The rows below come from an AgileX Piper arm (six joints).
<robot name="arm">
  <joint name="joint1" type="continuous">
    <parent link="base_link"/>
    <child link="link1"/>
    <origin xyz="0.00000 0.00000 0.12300" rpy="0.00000 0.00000 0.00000"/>
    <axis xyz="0 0 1"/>
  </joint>
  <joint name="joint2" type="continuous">
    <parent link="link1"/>
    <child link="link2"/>
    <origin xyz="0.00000 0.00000 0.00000" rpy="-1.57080 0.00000 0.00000"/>
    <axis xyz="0 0 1"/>
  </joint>
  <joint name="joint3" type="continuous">
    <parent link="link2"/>
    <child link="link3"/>
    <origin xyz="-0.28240 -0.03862 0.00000" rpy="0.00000 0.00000 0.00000"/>
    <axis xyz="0 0 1"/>
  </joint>
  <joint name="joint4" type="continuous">
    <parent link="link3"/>
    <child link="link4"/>
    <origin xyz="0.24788 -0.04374 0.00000" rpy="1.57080 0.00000 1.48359"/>
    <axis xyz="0 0 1"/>
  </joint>
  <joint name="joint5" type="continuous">
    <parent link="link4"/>
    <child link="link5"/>
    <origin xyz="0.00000 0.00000 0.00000" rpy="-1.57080 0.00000 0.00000"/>
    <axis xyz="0 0 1"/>
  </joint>
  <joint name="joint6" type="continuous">
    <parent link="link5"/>
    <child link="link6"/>
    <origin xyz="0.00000 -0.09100 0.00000" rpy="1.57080 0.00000 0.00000"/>
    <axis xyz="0 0 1"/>
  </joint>
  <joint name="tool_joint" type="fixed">
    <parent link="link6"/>
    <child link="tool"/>
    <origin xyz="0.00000 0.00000 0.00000" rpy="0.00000 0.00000 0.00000"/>
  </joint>
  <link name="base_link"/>
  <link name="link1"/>
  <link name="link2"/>
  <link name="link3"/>
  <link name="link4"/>
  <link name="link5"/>
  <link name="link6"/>
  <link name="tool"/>
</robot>
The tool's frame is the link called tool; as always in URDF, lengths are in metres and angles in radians. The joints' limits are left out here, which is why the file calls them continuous.
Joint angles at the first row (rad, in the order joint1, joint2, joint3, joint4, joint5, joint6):
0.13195, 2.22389, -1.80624, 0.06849, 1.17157, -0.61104
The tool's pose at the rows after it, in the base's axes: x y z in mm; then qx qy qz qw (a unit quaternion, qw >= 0):
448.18 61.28 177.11 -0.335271 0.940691 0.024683 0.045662
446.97 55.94 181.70 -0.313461 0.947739 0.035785 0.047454
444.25 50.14 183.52 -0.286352 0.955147 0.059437 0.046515
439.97 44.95 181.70 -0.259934 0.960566 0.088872 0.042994
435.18 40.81 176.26 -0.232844 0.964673 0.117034 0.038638
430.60 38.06 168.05 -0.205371 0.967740 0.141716 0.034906
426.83 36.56 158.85 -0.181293 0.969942 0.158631 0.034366
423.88 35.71 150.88 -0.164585 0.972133 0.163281 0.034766
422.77 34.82 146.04 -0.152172 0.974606 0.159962 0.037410
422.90 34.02 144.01 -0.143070 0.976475 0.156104 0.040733
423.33 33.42 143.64 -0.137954 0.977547 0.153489 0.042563
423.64 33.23 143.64 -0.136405 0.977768 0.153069 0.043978
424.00 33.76 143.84 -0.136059 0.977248 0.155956 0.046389
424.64 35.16 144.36 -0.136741 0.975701 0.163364 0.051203
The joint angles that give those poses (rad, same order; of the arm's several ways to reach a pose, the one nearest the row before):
0.12220, 2.21409, -1.80622, 0.07388, 1.17262, -0.58856
0.10635, 2.20254, -1.80339, 0.09725, 1.18263, -0.56589
0.08490, 2.19136, -1.78906, 0.14584, 1.19221, -0.54732
0.06262, 2.18073, -1.75952, 0.20620, 1.19483, -0.53784
0.04295, 2.17298, -1.71917, 0.26503, 1.18530, -0.52856
0.02744, 2.16942, -1.67401, 0.31931, 1.16376, -0.51829
0.01742, 2.16856, -1.62977, 0.36163, 1.13002, -0.50959
0.01367, 2.16824, -1.59389, 0.37879, 1.09481, -0.49886
0.01286, 2.16815, -1.57346, 0.37802, 1.06493, -0.48204
0.01243, 2.16814, -1.56535, 0.37389, 1.04588, -0.46605
0.01202, 2.16813, -1.56424, 0.36973, 1.03826, -0.45516
0.01167, 2.16813, -1.56425, 0.36983, 1.03496, -0.45292
0.01161, 2.16813, -1.56423, 0.37808, 1.03214, -0.45716
0.01162, 2.16813, -1.56424, 0.39830, 1.02813, -0.47012

